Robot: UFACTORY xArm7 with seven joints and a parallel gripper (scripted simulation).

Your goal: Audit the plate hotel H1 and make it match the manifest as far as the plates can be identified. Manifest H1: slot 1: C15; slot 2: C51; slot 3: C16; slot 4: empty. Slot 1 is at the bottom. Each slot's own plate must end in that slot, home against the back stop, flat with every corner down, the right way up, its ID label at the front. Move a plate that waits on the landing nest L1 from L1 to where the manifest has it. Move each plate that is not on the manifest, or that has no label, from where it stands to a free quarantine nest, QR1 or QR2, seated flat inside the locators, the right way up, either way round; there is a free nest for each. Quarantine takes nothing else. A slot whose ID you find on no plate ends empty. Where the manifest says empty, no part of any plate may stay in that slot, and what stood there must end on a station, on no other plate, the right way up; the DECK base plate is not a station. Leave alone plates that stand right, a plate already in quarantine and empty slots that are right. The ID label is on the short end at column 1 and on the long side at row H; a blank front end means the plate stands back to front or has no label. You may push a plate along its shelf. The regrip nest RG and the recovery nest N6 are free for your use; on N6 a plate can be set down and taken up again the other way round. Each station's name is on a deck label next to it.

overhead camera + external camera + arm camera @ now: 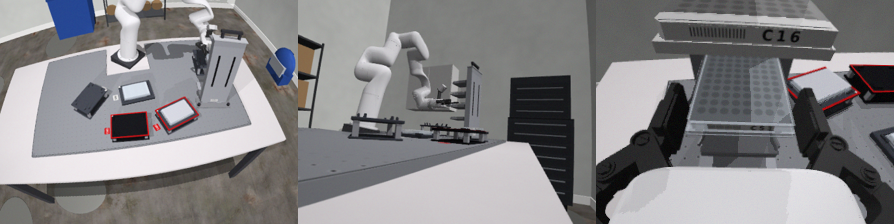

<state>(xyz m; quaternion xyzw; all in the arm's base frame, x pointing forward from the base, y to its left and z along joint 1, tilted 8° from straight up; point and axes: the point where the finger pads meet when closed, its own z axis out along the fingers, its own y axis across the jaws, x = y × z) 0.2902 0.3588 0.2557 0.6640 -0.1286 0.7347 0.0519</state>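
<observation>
The plate labelled C16 is 6 cm above my hand, 5 cm ahead of it and 1 cm to the right of it. Also, from my hand: RG label (22 cm behind, 21 cm below, 6 cm to the left); then H1 label (21 cm below, 9 cm to the left, 3 cm ahead); then white plate (25 cm to the right, 17 cm ahead, 16 cm below).
</observation>
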